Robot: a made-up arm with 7 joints.
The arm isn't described. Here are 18 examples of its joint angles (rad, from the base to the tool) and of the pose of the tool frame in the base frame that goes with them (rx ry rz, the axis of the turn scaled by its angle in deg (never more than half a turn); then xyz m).
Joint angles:
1: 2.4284 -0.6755 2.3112 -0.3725 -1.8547 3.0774 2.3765
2: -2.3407 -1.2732 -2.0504 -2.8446 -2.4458 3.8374 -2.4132
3: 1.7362 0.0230 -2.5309 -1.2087 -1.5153 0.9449 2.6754
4: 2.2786 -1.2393 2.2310 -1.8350 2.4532 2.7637 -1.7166
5: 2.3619 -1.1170 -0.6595 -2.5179 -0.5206 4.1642 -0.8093
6: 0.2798 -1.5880 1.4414 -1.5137 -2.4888 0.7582 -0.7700
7: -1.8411 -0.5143 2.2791 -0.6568 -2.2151 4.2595 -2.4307
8: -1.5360 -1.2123 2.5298 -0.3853 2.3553 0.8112 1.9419
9: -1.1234 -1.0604 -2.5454 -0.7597 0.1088 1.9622 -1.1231
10: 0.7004 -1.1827 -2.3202 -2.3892 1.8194 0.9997 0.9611
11: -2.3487 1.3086 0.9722 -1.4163 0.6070 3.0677 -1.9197
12: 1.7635 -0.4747 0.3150 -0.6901 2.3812 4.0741 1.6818
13: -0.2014 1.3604 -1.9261 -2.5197 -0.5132 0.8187 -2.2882
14: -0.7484 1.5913 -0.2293 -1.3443 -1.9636 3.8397 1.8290
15: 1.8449 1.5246 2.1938 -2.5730 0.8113 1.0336 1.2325
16: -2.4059 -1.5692 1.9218 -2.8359 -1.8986 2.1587 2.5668
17: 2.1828 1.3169 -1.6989 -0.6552 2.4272 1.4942 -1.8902
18: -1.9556 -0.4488 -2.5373 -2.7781 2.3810 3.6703 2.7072
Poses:
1: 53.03 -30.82 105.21 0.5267 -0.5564 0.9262
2: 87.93 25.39 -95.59 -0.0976 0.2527 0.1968
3: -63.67 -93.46 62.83 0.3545 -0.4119 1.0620
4: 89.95 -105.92 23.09 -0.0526 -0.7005 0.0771
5: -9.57 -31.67 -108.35 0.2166 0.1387 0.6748
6: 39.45 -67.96 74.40 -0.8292 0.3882 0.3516
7: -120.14 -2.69 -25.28 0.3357 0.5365 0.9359
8: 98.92 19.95 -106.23 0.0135 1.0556 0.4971
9: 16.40 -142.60 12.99 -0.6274 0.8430 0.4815
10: 27.00 -1.65 29.86 0.0540 -0.5086 0.0023
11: 118.39 -59.82 65.81 -0.2714 -0.8756 0.1148
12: -2.92 81.16 142.08 -0.0286 -0.1601 1.1685
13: -69.21 53.96 25.90 -0.0345 -0.4056 0.4424
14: -150.75 42.63 -8.46 0.4574 -0.5012 -0.2499
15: -44.93 74.37 -14.59 -0.3426 -0.0383 0.5334
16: 53.73 0.33 14.56 0.1915 -0.2210 0.0988
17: 27.33 -126.47 -24.84 -0.2977 0.9974 0.5459
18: 12.51 164.48 -28.82 -0.0104 0.3028 0.2225
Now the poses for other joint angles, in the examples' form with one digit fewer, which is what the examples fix.
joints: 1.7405 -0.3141 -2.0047 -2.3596 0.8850 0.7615 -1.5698
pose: -44.7 -44.6 0.8 0.509 -0.131 0.350
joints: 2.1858 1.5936 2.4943 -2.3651 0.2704 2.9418 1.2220
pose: 13.4 72.6 -113.1 -0.446 0.020 0.677
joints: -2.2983 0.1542 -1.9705 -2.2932 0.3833 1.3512 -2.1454
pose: 61.6 -135.0 66.8 -0.268 0.480 0.472
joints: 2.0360 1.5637 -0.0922 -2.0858 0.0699 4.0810 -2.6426
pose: -110.8 118.6 30.8 -0.146 0.405 -0.267
